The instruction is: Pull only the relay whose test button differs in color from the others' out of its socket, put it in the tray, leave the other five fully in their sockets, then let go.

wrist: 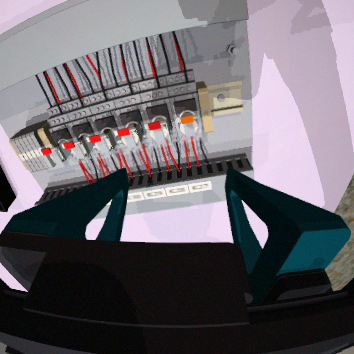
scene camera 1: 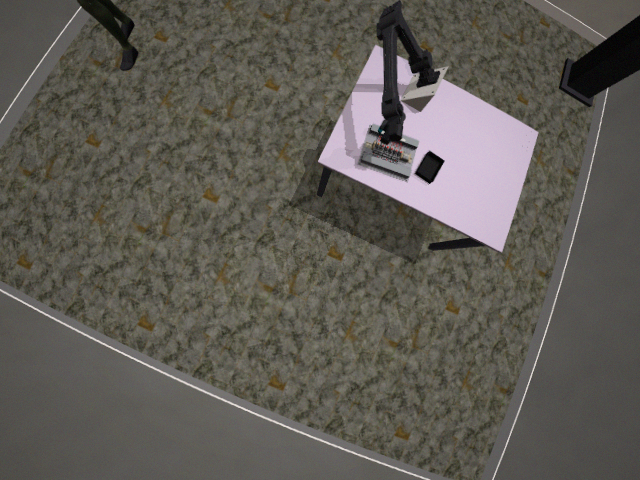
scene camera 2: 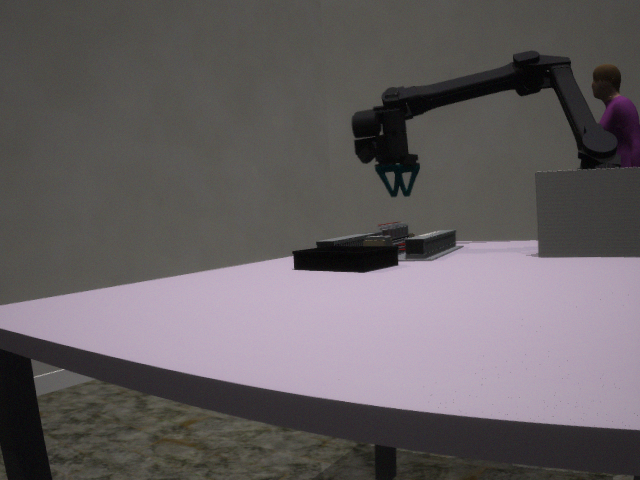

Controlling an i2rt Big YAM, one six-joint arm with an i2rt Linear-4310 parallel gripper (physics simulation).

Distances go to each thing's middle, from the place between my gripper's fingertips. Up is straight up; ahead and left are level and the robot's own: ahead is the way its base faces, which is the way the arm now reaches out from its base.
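Scene:
My hand's 7 cm to the right of the grey panel [wrist: 202, 47], 1 cm past it, and 13 cm above it.

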